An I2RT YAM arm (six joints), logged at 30 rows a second.
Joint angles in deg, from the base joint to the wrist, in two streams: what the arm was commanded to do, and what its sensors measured. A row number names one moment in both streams.
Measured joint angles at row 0: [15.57 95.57 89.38 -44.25 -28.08 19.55]
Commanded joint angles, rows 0 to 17: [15.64 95.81 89.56 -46.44 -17.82 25.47]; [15.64 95.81 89.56 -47.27 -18.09 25.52]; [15.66 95.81 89.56 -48.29 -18.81 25.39]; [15.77 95.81 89.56 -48.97 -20.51 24.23]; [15.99 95.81 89.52 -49.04 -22.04 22.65]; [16.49 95.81 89.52 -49.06 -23.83 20.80]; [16.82 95.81 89.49 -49.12 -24.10 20.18]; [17.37 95.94 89.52 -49.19 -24.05 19.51]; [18.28 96.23 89.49 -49.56 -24.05 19.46]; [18.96 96.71 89.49 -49.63 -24.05 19.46]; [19.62 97.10 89.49 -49.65 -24.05 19.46]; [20.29 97.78 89.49 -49.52 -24.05 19.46]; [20.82 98.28 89.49 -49.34 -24.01 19.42]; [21.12 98.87 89.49 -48.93 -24.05 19.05]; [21.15 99.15 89.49 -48.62 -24.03 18.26]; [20.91 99.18 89.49 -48.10 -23.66 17.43]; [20.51 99.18 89.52 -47.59 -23.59 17.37]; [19.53 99.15 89.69 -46.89 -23.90 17.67]
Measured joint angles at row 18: [21.04 98.50 89.38 -48.18 -23.16 19.16]
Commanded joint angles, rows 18 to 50: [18.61 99.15 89.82 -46.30 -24.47 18.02]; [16.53 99.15 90.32 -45.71 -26.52 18.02]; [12.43 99.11 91.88 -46.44 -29.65 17.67]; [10.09 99.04 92.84 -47.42 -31.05 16.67]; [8.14 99.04 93.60 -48.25 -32.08 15.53]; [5.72 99.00 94.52 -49.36 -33.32 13.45]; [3.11 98.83 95.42 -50.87 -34.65 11.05]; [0.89 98.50 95.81 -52.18 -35.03 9.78]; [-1.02 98.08 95.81 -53.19 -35.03 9.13]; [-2.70 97.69 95.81 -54.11 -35.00 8.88]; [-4.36 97.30 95.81 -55.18 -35.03 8.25]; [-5.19 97.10 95.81 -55.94 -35.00 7.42]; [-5.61 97.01 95.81 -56.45 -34.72 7.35]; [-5.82 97.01 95.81 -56.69 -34.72 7.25]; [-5.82 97.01 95.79 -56.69 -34.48 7.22]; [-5.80 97.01 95.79 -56.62 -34.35 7.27]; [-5.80 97.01 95.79 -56.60 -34.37 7.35]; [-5.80 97.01 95.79 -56.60 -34.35 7.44]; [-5.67 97.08 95.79 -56.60 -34.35 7.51]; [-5.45 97.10 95.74 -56.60 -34.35 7.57]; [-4.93 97.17 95.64 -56.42 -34.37 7.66]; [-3.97 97.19 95.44 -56.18 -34.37 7.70]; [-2.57 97.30 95.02 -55.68 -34.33 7.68]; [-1.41 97.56 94.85 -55.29 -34.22 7.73]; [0.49 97.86 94.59 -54.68 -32.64 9.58]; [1.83 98.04 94.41 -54.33 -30.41 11.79]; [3.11 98.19 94.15 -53.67 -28.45 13.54]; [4.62 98.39 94.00 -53.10 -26.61 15.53]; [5.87 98.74 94.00 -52.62 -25.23 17.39]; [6.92 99.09 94.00 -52.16 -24.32 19.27]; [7.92 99.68 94.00 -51.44 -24.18 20.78]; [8.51 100.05 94.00 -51.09 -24.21 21.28]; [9.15 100.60 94.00 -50.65 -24.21 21.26]
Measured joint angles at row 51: [7.60 98.72 94.32 -51.77 -26.92 16.99]
